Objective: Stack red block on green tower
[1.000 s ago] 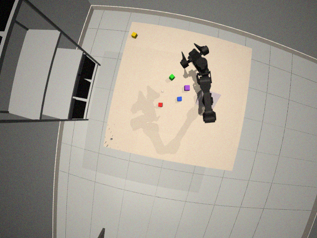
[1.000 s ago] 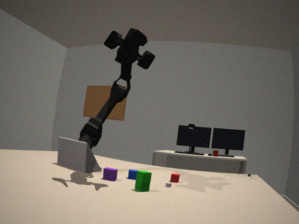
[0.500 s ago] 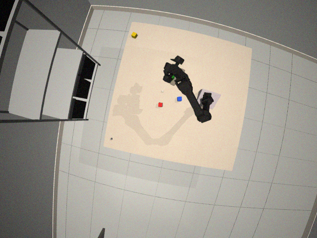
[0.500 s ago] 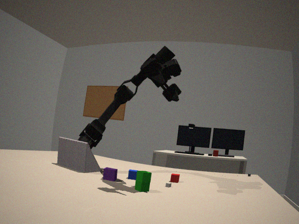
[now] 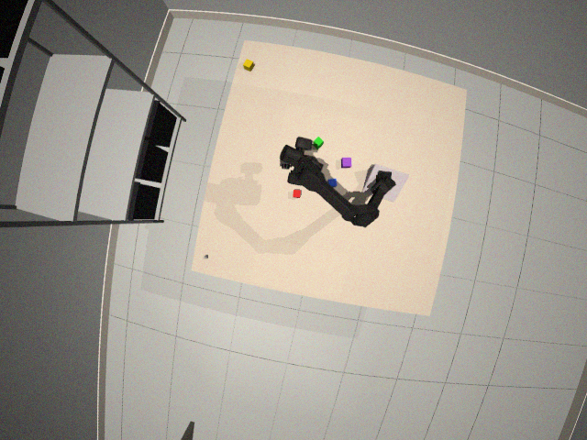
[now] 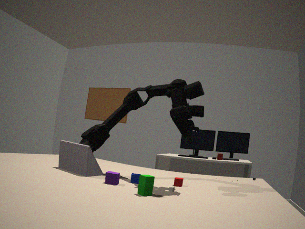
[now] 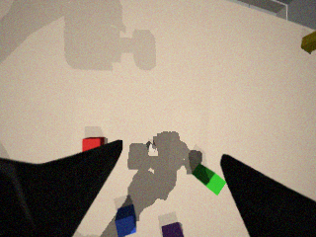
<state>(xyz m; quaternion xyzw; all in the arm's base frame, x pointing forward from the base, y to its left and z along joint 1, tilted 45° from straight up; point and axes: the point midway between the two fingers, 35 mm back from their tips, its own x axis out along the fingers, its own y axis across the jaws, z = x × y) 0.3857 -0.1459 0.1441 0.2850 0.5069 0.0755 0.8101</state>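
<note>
Now: the red block 180 mm below my gripper tip, 130 mm to the left of it and 20 mm behind it. The rest, counted from my gripper tip: small white cube (190 mm below, 30 mm behind); then blue block (190 mm behind, 180 mm below, 60 mm to the left); then purple block (250 mm behind, 170 mm below, 50 mm to the right).
</note>
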